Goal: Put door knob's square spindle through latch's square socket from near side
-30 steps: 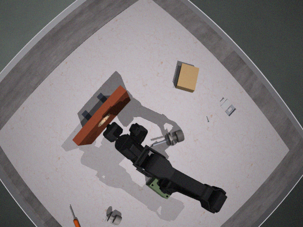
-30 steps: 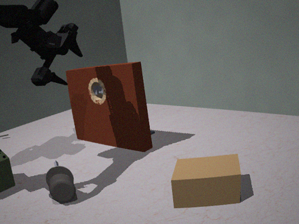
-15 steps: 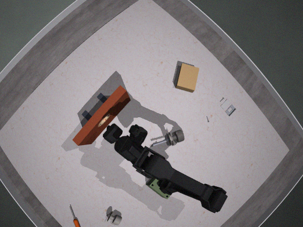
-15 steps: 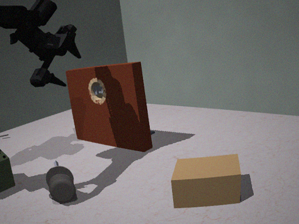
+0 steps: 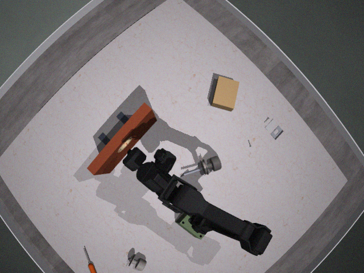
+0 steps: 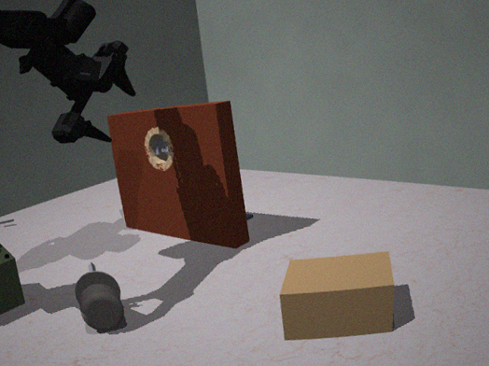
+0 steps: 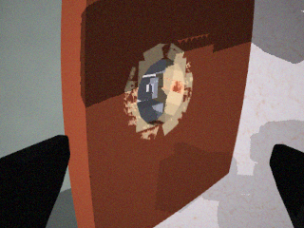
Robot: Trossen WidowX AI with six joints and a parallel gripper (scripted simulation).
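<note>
My gripper is now 110 mm short of the grey latch socket, 20 mm to the right of it and 90 mm above it. Round my hand: orange screwdriver: 190 mm behind, 540 mm to the left, 250 mm below; red-brown wooden door panel: 110 mm ahead, 20 mm to the left, 120 mm below; tan box: 20 mm ahead, 420 mm to the right, 230 mm below.
</note>
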